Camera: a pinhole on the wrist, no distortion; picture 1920 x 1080 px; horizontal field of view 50.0 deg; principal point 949.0 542.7 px. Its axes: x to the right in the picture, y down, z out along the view. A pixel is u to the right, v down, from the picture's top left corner.
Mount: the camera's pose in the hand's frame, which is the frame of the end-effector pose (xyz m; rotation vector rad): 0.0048 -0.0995 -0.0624 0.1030 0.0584 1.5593
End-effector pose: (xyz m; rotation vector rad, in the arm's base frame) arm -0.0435 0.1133 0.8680 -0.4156 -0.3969 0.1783
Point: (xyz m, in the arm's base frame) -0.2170 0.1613 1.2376
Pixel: 1009.2 872.7
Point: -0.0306 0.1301 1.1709
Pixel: 916.4 39.2
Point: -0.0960 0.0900 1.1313
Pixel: 809.7 541.6
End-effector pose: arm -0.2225 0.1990 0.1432 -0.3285 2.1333 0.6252
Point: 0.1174 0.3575 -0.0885
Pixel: 1044.0 842.0
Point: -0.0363 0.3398 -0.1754
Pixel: 1177.0 87.2
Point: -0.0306 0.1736 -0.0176
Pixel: 551.8 657.7
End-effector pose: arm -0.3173 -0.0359 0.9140 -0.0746 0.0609 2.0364
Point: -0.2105 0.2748 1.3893
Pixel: 546.0 83.2
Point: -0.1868 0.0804 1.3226
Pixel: 725.1 719.6
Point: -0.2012 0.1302 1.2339
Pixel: 618.5 410.7
